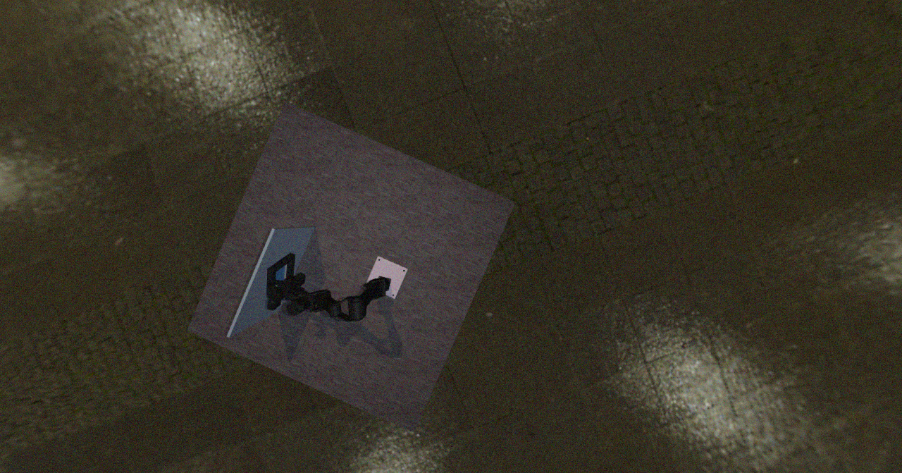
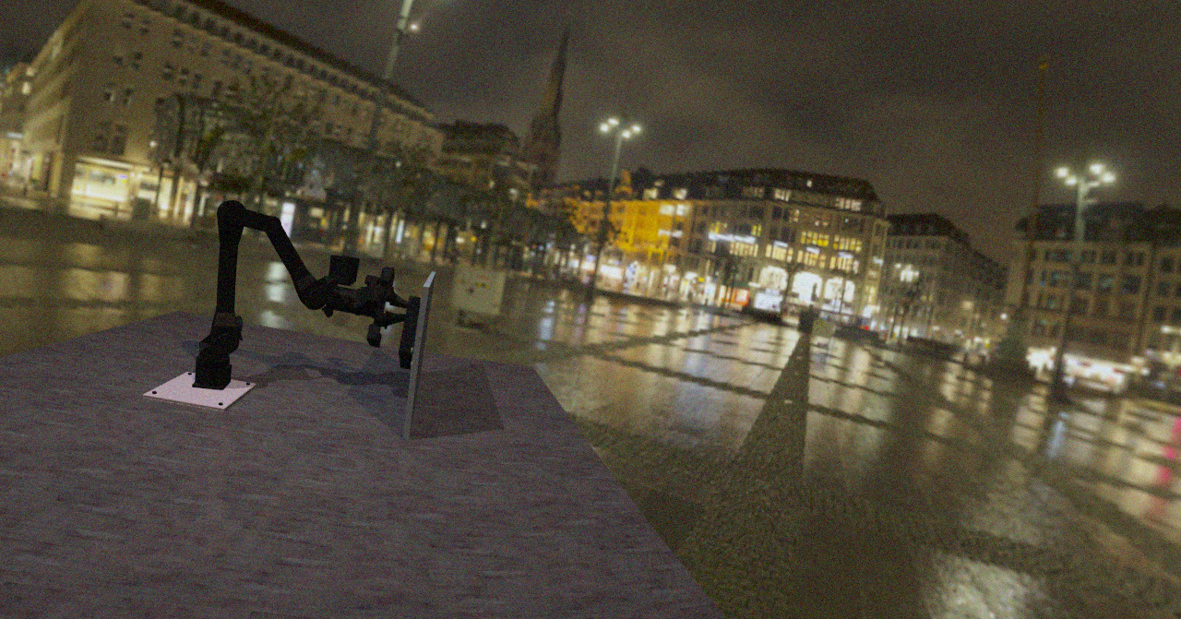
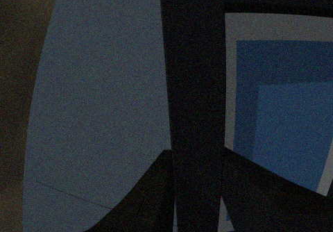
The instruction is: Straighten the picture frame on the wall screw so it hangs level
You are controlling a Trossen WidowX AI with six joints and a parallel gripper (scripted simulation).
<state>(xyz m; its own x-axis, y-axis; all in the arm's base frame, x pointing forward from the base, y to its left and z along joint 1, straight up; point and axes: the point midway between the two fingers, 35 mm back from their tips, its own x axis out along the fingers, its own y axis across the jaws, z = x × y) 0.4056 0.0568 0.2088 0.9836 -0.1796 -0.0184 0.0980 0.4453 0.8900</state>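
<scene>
The picture frame is 20 mm to the right of my gripper tip and 50 mm below it. From my gripper tip the other things lie so: wall panel 10 mm ahead, 10 mm to the right, 60 mm below.
</scene>
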